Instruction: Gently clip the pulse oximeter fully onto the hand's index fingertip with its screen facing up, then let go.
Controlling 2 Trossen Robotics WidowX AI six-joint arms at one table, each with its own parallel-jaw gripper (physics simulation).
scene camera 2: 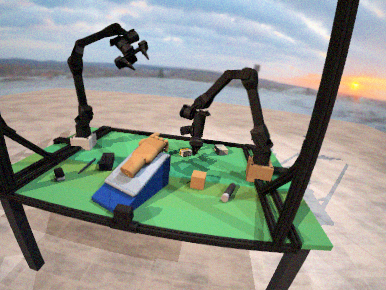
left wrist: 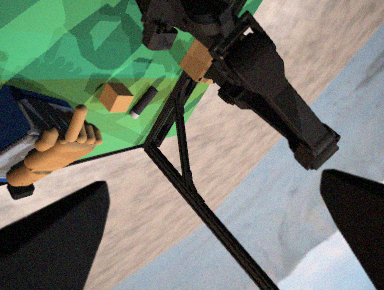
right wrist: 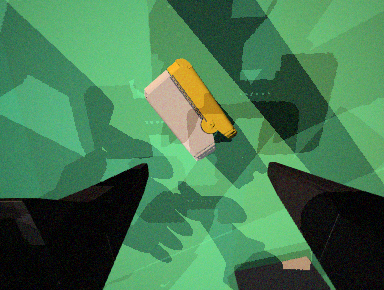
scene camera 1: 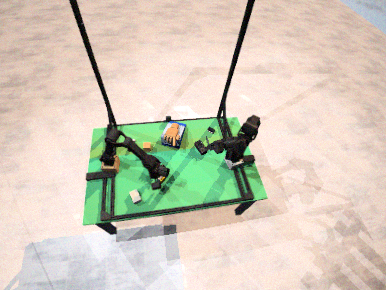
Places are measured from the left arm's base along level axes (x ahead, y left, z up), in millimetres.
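Where they show: left gripper, between the fingertips: [scene camera 2: 142,64] [left wrist: 215,186] [scene camera 1: 208,147]; right gripper, between the fingertips: [scene camera 2: 193,151] [right wrist: 207,168] [scene camera 1: 156,180]; left arm's base, origin of its link: [scene camera 2: 83,135] [scene camera 1: 234,158]; right arm's base, origin of its link: [scene camera 2: 260,162] [left wrist: 215,68] [scene camera 1: 109,161].
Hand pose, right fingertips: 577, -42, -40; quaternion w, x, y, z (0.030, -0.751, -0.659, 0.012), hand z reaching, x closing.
Each offset is from my right fingertips to the centre of the thing, as dx, dy, dz. "*": to the spot under its first point.
The pulse oximeter {-42, -5, -3} [scene camera 2: 185,152] [right wrist: 176,111], whitish with a yellow part, lies on the green table, slanted in the right wrist view. My right gripper [scene camera 1: 161,182] [scene camera 2: 196,147] [right wrist: 207,168] is open and points down, low above the table by the oximeter. The oximeter lies beyond the fingertips in the right wrist view, not between them. The tan hand [scene camera 1: 173,134] [scene camera 2: 145,154] [left wrist: 52,155] rests on a blue wedge {* -159, -328, +50} [scene camera 2: 159,174] with a grey pad; one finger [left wrist: 76,122] stands apart from the others. My left gripper [scene camera 2: 140,63] [left wrist: 215,186] is open and empty, high above the table.
An orange cube {-13, -282, +6} [scene camera 1: 147,146] [scene camera 2: 198,180] [left wrist: 116,98] and a dark cylinder {+93, -342, -5} [scene camera 2: 228,192] [left wrist: 143,102] lie between the wedge and the right arm's base. A whitish block {+159, +58, -4} [scene camera 1: 135,196] [scene camera 2: 221,149] lies near the oximeter. A black box {-395, -150, -1} [scene camera 1: 201,146] [scene camera 2: 106,161] and a pen {-475, -177, -14} [scene camera 2: 87,166] lie on the hand's other side.
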